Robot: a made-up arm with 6 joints.
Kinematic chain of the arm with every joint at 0, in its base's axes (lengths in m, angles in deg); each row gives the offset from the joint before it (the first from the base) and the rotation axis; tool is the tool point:
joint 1: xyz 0 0 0.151 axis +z
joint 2: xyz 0 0.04 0 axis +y
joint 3: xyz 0 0 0.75 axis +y
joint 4: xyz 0 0 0.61 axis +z
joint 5: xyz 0 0 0 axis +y
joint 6: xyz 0 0 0.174 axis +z
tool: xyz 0 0 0
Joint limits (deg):
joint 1: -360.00..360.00
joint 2: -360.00..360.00
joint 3: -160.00..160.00
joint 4: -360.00..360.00
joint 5: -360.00..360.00
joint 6: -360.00..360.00
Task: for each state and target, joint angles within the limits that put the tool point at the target. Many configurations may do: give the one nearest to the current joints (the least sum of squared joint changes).
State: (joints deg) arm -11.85 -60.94 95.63 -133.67 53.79 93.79
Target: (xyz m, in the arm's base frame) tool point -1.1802 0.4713 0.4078
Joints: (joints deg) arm -24.27 -105.69 64.46 -138.80 56.32 93.79
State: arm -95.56 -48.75 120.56 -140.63 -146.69 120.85
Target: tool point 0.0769 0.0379 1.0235
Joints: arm -92.78 -33.57 84.26 -142.04 -160.93 120.85
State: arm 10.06 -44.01 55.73 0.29 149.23 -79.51
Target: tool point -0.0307 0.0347 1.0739
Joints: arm 9.70 -32.38 73.11 -0.37 146.14 -79.51
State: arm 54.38 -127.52 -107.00 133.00 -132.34 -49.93
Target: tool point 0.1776 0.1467 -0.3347
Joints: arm 57.95 -160.93 -144.19 126.78 -126.04 -49.93
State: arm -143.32 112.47 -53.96 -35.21 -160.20 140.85
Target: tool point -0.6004 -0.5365 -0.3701
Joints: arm -143.24 150.09 -71.04 -33.95 -161.67 140.85
